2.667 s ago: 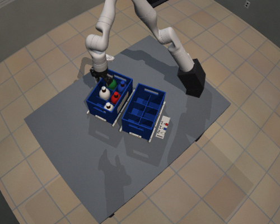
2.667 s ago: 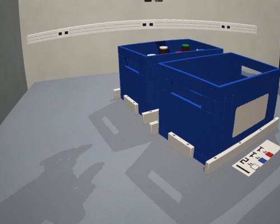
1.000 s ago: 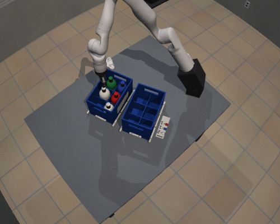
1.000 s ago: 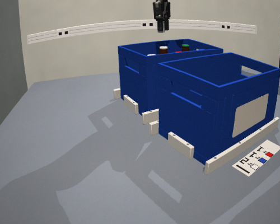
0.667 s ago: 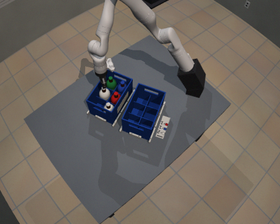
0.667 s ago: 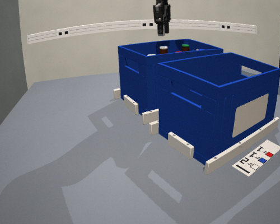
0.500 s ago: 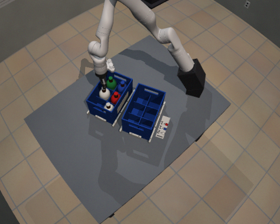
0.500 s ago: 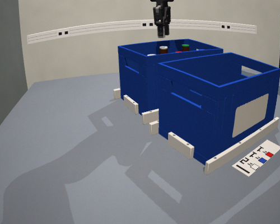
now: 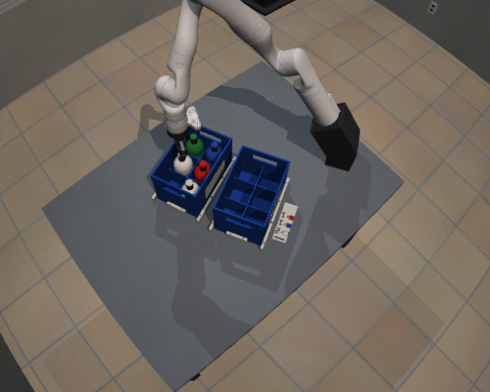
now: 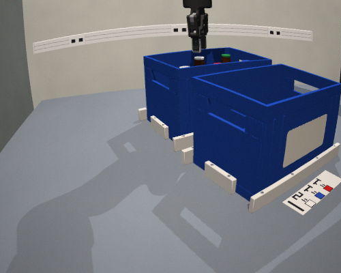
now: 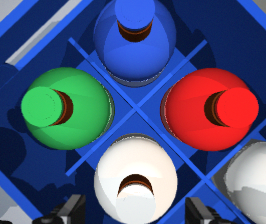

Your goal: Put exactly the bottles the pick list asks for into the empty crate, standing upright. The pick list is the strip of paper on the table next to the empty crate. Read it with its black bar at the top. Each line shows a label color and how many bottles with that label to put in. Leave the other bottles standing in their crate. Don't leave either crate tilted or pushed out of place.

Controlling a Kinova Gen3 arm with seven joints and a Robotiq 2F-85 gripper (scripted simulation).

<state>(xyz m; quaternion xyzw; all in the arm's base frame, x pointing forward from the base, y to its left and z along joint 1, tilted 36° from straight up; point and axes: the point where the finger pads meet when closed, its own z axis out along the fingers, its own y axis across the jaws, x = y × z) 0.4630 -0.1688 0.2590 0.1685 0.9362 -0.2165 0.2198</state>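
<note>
My hand is 110 mm above the white bottle. The rest, counted from my hand: green-label bottle (110 mm below, 80 mm behind, 30 mm to the right); red-label bottle (110 mm below, 90 mm to the left, 30 mm behind); blue-label bottle (110 mm below, 110 mm behind, 50 mm to the left).
</note>
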